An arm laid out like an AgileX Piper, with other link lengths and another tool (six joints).
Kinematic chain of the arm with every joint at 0, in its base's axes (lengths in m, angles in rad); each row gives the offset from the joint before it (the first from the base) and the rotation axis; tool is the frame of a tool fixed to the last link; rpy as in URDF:
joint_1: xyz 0 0 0.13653 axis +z
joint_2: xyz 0 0 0 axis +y
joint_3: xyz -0.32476 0 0.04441 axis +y
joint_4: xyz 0.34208 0 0.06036 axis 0.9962 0 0.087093
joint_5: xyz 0 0 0 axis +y
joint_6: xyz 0.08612 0 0.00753 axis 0.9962 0 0.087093
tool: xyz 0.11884 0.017 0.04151 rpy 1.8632 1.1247 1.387
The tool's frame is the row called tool.
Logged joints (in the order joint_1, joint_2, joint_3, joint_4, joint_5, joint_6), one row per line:
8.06 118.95 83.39 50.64 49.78 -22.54
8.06 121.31 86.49 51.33 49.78 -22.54
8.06 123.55 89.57 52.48 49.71 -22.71
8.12 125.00 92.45 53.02 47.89 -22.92
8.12 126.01 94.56 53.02 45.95 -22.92
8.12 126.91 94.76 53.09 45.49 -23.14
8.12 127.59 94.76 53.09 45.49 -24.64
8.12 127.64 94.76 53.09 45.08 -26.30
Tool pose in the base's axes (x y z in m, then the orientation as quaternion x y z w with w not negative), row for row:
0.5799 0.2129 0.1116 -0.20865 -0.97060 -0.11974 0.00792
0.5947 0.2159 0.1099 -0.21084 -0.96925 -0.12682 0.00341
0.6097 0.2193 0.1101 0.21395 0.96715 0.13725 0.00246
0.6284 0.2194 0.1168 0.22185 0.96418 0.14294 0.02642
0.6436 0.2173 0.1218 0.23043 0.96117 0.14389 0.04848
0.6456 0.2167 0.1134 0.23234 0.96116 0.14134 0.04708
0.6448 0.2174 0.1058 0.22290 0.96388 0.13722 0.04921
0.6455 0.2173 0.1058 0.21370 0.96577 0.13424 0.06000
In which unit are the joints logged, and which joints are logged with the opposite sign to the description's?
The joints are logged in degrees. Opposite sign: joint_3.
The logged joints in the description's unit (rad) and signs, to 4 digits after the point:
0.1407 2.0761 -1.4554 0.8838 0.8688 -0.3934
0.1407 2.1173 -1.5095 0.8959 0.8688 -0.3934
0.1407 2.1564 -1.5633 0.9159 0.8676 -0.3964
0.1417 2.1817 -1.6136 0.9254 0.8358 -0.4000
0.1417 2.1993 -1.6504 0.9254 0.8020 -0.4000
0.1417 2.2150 -1.6539 0.9266 0.7940 -0.4039
0.1417 2.2269 -1.6539 0.9266 0.7940 -0.4300
0.1417 2.2277 -1.6539 0.9266 0.7868 -0.4590

